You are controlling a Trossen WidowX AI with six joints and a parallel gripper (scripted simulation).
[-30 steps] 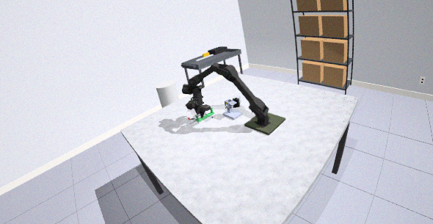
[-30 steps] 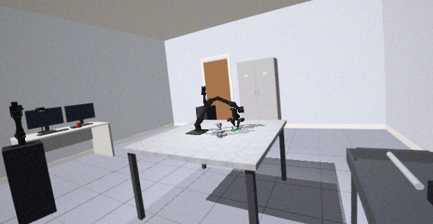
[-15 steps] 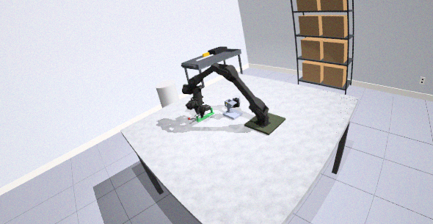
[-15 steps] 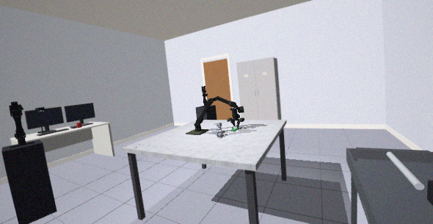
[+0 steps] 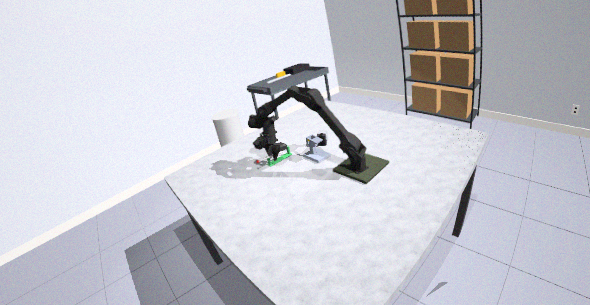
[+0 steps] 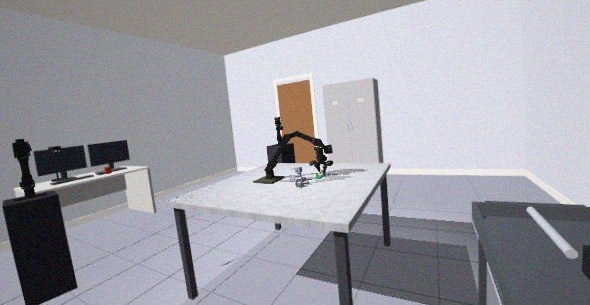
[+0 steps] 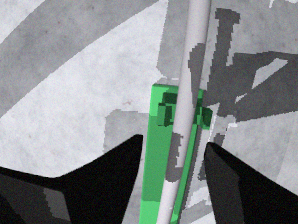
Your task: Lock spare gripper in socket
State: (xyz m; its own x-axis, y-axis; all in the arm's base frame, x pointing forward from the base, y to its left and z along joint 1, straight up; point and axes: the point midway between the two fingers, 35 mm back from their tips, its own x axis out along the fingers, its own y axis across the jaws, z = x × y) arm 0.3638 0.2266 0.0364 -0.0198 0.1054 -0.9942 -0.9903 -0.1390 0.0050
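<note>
Right now my gripper tip is 4 cm to the left of the green holder. From my gripper tip the other things lie so: mount (11 cm behind, 18 cm to the right, 3 cm above); spare gripper (1 cm behind, 30 cm to the right, 1 cm above).
</note>
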